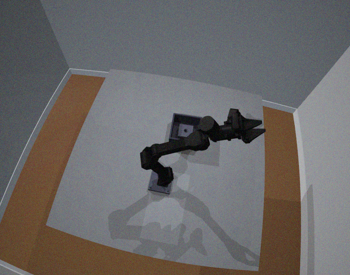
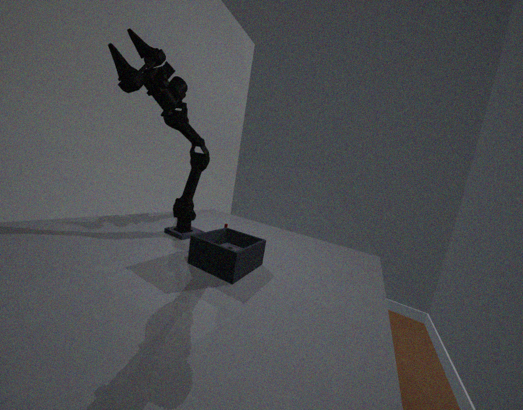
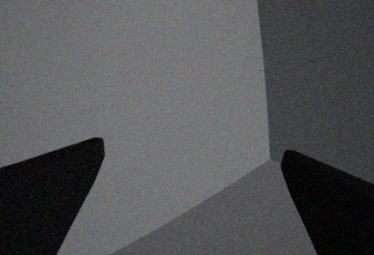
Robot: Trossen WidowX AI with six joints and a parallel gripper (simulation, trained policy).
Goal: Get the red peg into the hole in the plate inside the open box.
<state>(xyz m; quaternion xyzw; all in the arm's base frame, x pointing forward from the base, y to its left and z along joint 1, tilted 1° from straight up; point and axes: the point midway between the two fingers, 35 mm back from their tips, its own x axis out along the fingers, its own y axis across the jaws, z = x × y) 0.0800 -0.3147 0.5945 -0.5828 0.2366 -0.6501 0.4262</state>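
Now: the red peg 590 mm below my gripper tip, 460 mm to the left of it and 60 mm ahead of it. Round my gripper tip: dark box: 610 mm below, 280 mm to the left, 250 mm ahead; then plate: 590 mm below, 280 mm to the left, 250 mm ahead.
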